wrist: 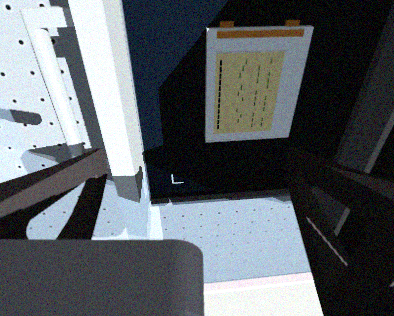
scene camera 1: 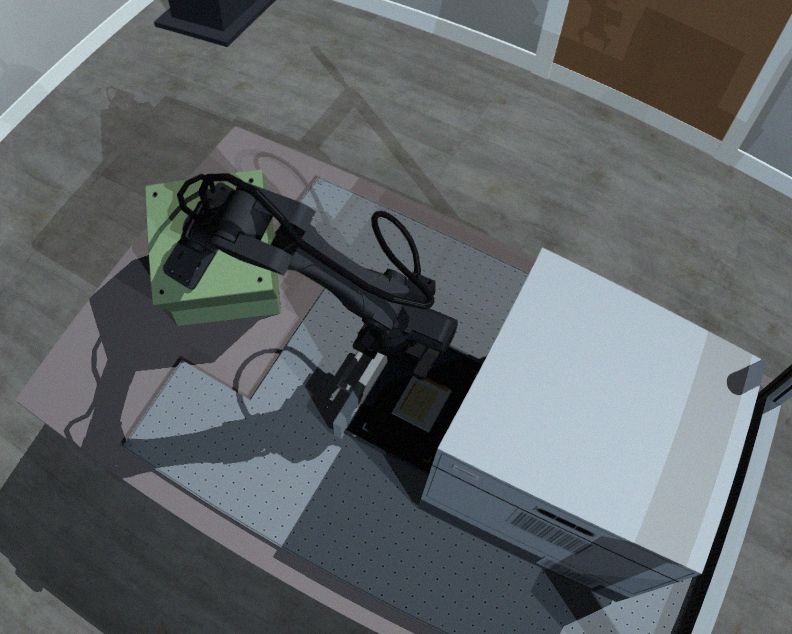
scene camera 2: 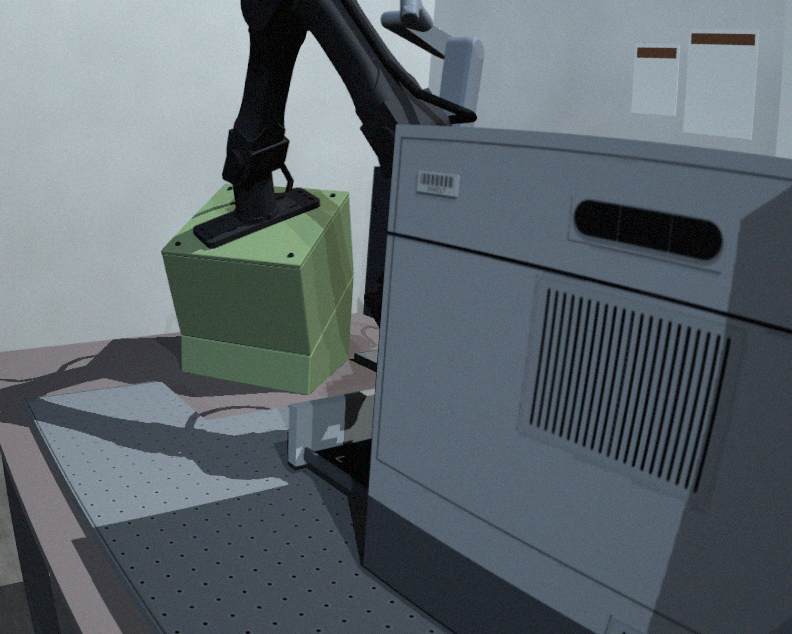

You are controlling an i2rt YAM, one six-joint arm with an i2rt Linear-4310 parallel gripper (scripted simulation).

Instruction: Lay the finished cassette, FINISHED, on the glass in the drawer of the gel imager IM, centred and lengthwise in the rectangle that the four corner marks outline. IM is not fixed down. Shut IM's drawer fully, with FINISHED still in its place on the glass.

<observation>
In view: the gripper [scene camera 1: 398, 366], a gel imager IM [scene camera 1: 599, 441] and a cassette FINISHED [scene camera 1: 421, 402].
The gel imager IM also shows in the wrist view [wrist: 362, 154]. The cassette FINISHED shows as well in the wrist view [wrist: 253, 75]. The gripper also shows in the wrist view [wrist: 196, 158]. Scene camera 2 does not show the cassette FINISHED, which is hidden by the gel imager IM.
</observation>
